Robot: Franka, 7 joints.
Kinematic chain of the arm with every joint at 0, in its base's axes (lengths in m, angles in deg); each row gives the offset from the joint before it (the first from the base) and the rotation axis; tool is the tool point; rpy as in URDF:
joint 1: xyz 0 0 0.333 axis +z
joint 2: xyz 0 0 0 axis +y
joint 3: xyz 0 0 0.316 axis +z
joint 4: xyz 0.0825 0 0 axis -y
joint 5: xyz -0.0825 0 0.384 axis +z
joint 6: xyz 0 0 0 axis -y
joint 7: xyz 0.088 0 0 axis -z
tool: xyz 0 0 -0.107 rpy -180 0 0
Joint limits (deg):
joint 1: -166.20..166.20
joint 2: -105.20..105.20
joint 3: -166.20..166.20
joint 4: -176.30..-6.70
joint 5: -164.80..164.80
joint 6: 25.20..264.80
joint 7: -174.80..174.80
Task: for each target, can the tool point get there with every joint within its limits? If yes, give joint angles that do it. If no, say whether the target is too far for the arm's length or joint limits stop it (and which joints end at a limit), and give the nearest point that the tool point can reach.
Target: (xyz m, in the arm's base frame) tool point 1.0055 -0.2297 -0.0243
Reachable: no: too far | nearest point 0.7903 -0.1805 0.0522 | short by 0.234 m
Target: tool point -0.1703 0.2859 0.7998
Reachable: yes | joints -139.30 -84.41 -38.15 -122.63 83.42 129.78 63.44
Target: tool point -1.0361 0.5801 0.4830
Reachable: no: too far | nearest point -0.7427 0.4158 0.4405 | short by 0.339 m
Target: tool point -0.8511 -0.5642 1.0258
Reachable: no: too far | nearest point -0.5917 -0.3923 0.8147 | short by 0.376 m
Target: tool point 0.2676 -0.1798 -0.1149
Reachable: yes | joints 30.47 81.31 -33.73 -125.49 -129.34 149.03 51.13
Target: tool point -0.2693 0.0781 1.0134
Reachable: yes | joints -20.27 -34.28 -12.36 -41.66 -5.55 245.46 -76.75
